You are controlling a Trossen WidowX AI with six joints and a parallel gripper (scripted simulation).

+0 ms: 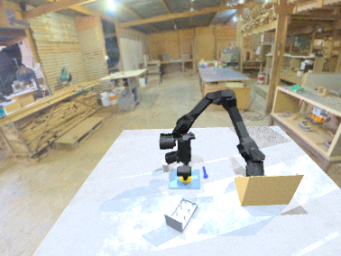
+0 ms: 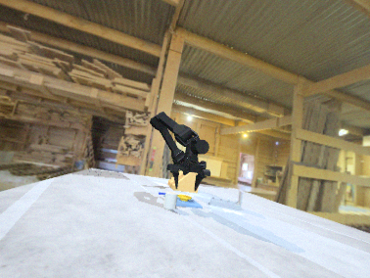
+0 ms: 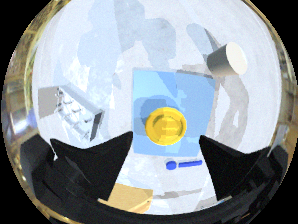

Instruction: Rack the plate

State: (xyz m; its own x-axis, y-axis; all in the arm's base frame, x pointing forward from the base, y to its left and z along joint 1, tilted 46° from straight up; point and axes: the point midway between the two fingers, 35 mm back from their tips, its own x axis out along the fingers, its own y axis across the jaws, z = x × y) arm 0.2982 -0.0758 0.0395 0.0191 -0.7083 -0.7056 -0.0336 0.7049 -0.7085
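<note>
My gripper tip is now 3 cm above the plate. The rest, counted from my gripper tip: dish rack: 19 cm to the left, 2 cm below; then white cup: 11 cm ahead, 8 cm to the right, 2 cm below.
</note>
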